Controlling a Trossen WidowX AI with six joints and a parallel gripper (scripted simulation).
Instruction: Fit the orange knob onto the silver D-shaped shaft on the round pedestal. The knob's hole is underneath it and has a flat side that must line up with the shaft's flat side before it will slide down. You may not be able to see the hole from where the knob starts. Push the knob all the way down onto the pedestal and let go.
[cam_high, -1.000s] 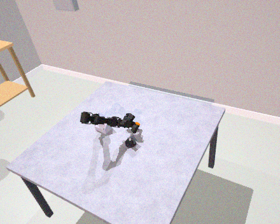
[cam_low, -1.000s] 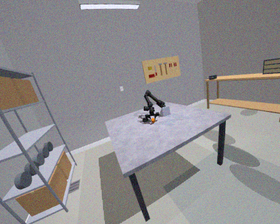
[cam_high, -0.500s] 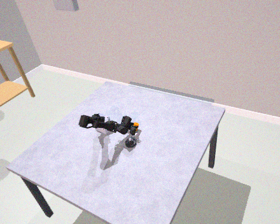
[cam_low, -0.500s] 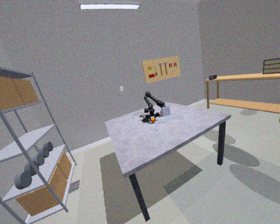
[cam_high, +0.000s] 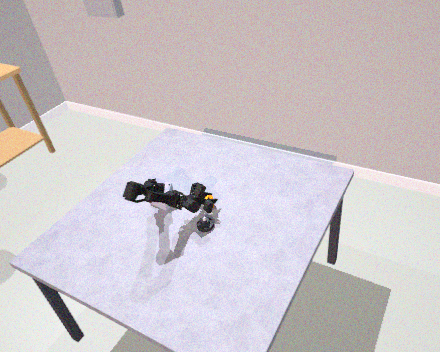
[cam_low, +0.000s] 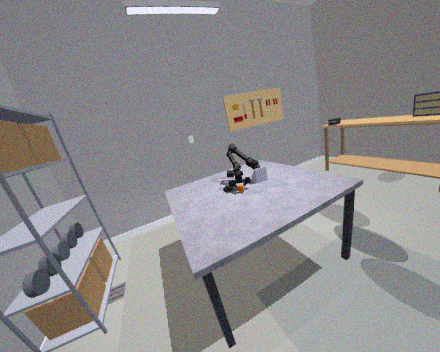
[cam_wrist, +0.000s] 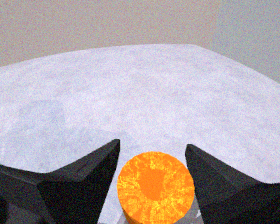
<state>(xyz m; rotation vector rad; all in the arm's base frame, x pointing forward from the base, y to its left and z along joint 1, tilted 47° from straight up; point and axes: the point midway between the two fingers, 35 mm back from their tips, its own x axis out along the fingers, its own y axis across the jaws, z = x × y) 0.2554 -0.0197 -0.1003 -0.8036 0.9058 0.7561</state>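
Now: gripper tip 170 mm to the left of the dark round pedestal, 20 mm short of it and 20 mm above it. The rest, counted from my gripper tip: orange knob 20 mm to the right, 10 mm behind.
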